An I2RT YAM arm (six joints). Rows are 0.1 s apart.
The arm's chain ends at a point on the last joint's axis. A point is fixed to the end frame.
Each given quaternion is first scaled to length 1.
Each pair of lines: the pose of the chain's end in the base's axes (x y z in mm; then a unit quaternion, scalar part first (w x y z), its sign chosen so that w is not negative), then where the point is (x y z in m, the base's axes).
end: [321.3 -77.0 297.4 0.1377 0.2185 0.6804 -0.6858]
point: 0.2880 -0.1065 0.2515
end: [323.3 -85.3 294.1 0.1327 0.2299 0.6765 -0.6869]
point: 0.2898 -0.1140 0.2479
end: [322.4 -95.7 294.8 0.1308 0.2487 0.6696 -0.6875]
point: 0.2891 -0.1236 0.2479
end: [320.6 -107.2 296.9 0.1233 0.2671 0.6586 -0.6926]
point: 0.2869 -0.1343 0.2498
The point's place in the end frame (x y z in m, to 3 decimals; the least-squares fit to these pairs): 0.048 0.025 0.034
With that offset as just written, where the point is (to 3 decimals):
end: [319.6 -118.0 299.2 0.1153 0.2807 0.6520 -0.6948]
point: 0.285 -0.144 0.252
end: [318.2 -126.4 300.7 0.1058 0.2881 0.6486 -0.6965]
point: 0.283 -0.152 0.254
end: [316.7 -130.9 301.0 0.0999 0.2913 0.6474 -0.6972]
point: 0.281 -0.156 0.254
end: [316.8 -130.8 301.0 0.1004 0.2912 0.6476 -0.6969]
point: 0.281 -0.156 0.254
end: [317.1 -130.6 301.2 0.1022 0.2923 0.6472 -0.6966]
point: 0.282 -0.155 0.254
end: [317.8 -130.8 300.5 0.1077 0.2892 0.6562 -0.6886]
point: 0.283 -0.155 0.253
